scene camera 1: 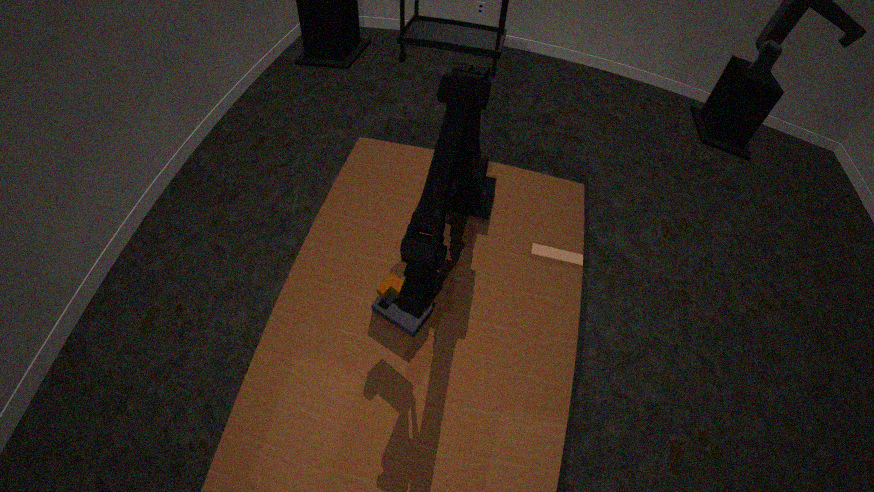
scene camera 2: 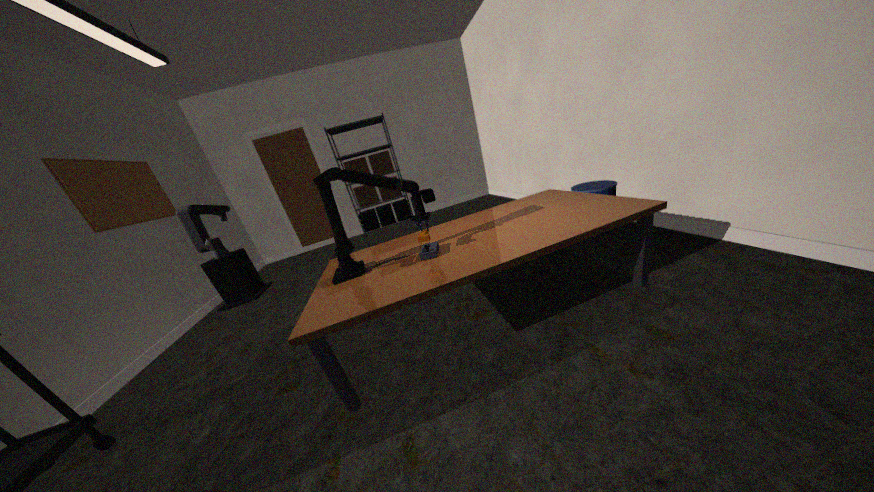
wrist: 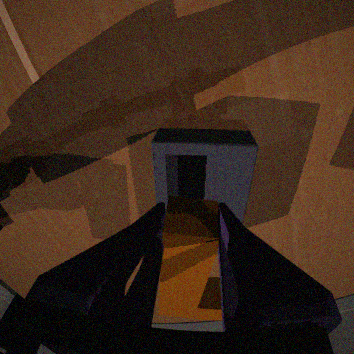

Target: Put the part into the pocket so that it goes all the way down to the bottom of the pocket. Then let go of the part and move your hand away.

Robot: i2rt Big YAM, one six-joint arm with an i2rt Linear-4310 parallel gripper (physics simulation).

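Frame: origin at the arm's base, x right, y ahead, z up, level; centimetres.
Seen in the pictures: gripper, between the fingertips: (scene camera 2: 425, 232) (wrist: 191, 211); arm's base, origin of its link: (scene camera 1: 468, 191) (scene camera 2: 349, 269).
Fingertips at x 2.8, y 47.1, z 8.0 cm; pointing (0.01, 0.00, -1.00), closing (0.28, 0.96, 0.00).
Offsets run from my fingertips to a thing's middle. Level surfaces: height alone.
The orange part {dx +5.8, dy -0.9, dz +0.0 cm} (scene camera 1: 390, 284) (scene camera 2: 423, 235) (wrist: 190, 270) is held between the fingers of my gripper (scene camera 2: 423, 231) (wrist: 191, 211), which is shut on it. The blue-grey block with the pocket {dx +5.9, dy -1.3, dz -9.1 cm} (scene camera 1: 400, 317) (scene camera 2: 429, 251) (wrist: 232, 175) sits on the table below the part. In the wrist view the dark pocket opening (wrist: 191, 175) shows just beyond the part's far end, and the part covers the near side of the block. In scene camera 2 the part is above the block. Whether its lower end touches the block is hidden.
The wooden table {dz -10.9 cm} (scene camera 1: 519, 366) (scene camera 2: 568, 213) carries the arm's base (scene camera 2: 348, 269) at one end. A pale strip (scene camera 1: 557, 253) (wrist: 19, 42) lies on the tabletop away from the block. A wheeled cart (scene camera 1: 452, 44) and another arm on a pedestal (scene camera 1: 741, 100) (scene camera 2: 233, 278) stand off the table.
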